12 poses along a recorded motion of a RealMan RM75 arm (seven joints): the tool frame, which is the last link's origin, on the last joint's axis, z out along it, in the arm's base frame.
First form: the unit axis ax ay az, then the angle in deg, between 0 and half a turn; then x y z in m.
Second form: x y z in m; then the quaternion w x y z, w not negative. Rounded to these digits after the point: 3 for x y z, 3 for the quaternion.
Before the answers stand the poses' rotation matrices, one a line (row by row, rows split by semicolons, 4 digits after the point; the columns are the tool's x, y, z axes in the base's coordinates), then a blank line. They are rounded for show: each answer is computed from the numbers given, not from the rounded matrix.
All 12 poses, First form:
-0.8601, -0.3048, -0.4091, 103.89, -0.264, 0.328, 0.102
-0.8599, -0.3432, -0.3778, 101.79, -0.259, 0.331, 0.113
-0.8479, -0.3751, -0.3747, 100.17, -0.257, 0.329, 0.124
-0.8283, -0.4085, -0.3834, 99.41, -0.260, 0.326, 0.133
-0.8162, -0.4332, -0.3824, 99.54, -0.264, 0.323, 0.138
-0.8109, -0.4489, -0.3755, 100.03, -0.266, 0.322, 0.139
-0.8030, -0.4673, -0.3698, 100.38, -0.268, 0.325, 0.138
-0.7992, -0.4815, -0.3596, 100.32, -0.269, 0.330, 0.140
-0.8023, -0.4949, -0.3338, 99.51, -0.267, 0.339, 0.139
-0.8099, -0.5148, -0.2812, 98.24, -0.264, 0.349, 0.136
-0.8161, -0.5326, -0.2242, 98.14, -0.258, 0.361, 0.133
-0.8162, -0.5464, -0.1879, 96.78, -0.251, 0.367, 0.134
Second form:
0.6773 0.7222 0.1404; -0.0721 -0.1249 0.9896; 0.7322 -0.6803 -0.0325
0.6862 0.7253 0.0553; -0.0144 -0.0625 0.9979; 0.7272 -0.6856 -0.0324
0.6693 0.7430 0.0046; 0.0054 -0.0110 0.9999; 0.7430 -0.6692 -0.0114
0.6348 0.7720 -0.0335; 0.0155 0.0307 0.9994; 0.7725 -0.6349 0.0075
0.6108 0.7892 -0.0634; 0.0351 0.0530 0.9980; 0.7910 -0.6118 0.0047
0.5979 0.7971 -0.0845; 0.0576 0.0624 0.9964; 0.7995 -0.6006 -0.0086
0.5809 0.8066 -0.1092; 0.0791 0.0776 0.9938; 0.8101 -0.5859 -0.0188
0.5741 0.8076 -0.1348; 0.1000 0.0943 0.9905; 0.8127 -0.5821 -0.0266
0.5848 0.7919 -0.1760; 0.1334 0.1202 0.9837; 0.8001 -0.5988 -0.0354
0.6066 0.7550 -0.2491; 0.1984 0.1597 0.9670; 0.7699 -0.6360 -0.0529
0.6188 0.7182 -0.3184; 0.2743 0.1823 0.9442; 0.7361 -0.6716 -0.0842
0.6267 0.6852 -0.3711; 0.3120 0.2157 0.9253; 0.7140 -0.6957 -0.0786

-0.264, 0.328, 0.102, 0.616, -0.677, -0.240, -0.322
-0.259, 0.331, 0.113, 0.631, -0.667, -0.266, -0.293
-0.257, 0.329, 0.124, 0.642, -0.650, -0.288, -0.287
-0.260, 0.326, 0.133, 0.647, -0.632, -0.312, -0.292
-0.264, 0.323, 0.138, 0.646, -0.623, -0.331, -0.292
-0.266, 0.322, 0.139, 0.643, -0.621, -0.344, -0.288
-0.268, 0.325, 0.138, 0.640, -0.617, -0.359, -0.284
-0.269, 0.330, 0.140, 0.641, -0.614, -0.370, -0.276
-0.267, 0.339, 0.139, 0.646, -0.612, -0.378, -0.255
-0.264, 0.349, 0.136, 0.654, -0.612, -0.389, -0.213
-0.258, 0.361, 0.133, 0.655, -0.617, -0.402, -0.169
-0.251, 0.367, 0.134, 0.664, -0.610, -0.409, -0.140

